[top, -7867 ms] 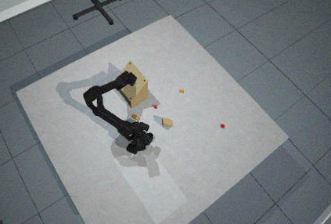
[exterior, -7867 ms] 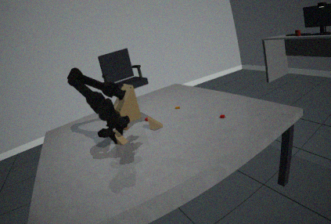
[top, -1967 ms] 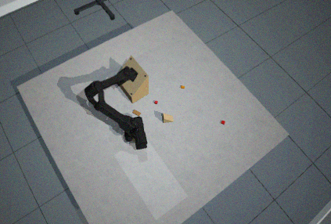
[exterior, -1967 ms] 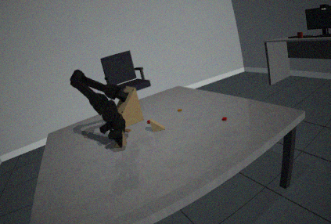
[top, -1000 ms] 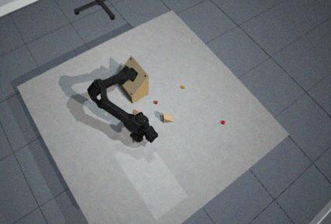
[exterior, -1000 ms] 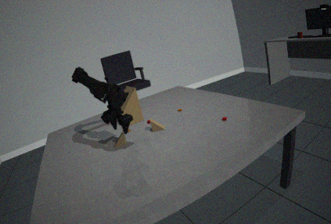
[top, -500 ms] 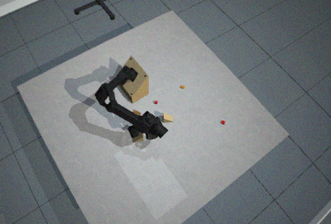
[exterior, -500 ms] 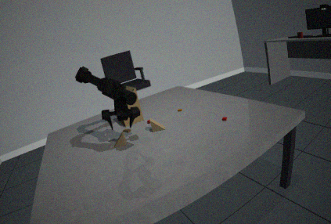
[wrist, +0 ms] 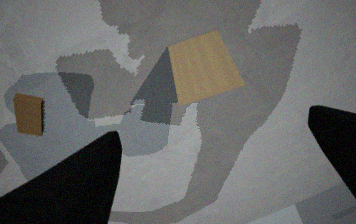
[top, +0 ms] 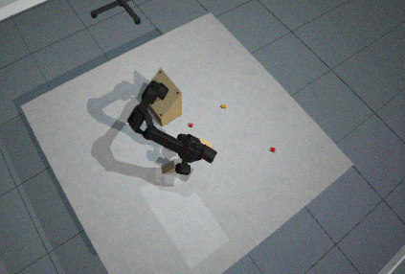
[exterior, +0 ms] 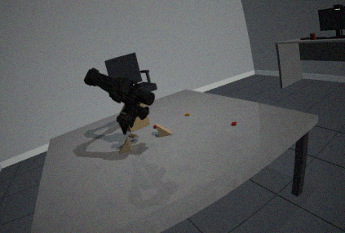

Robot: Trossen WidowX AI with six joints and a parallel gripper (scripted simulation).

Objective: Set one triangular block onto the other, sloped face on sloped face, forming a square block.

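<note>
Now: the triangular wooden block 80 mm below my gripper tip, 20 mm to the right of it and 10 mm behind it. From my gripper tip the other things lie so: orange bit 420 mm to the left, 100 mm behind, 90 mm below; tan piece 150 mm behind, 90 mm below, 60 mm to the left.
</note>
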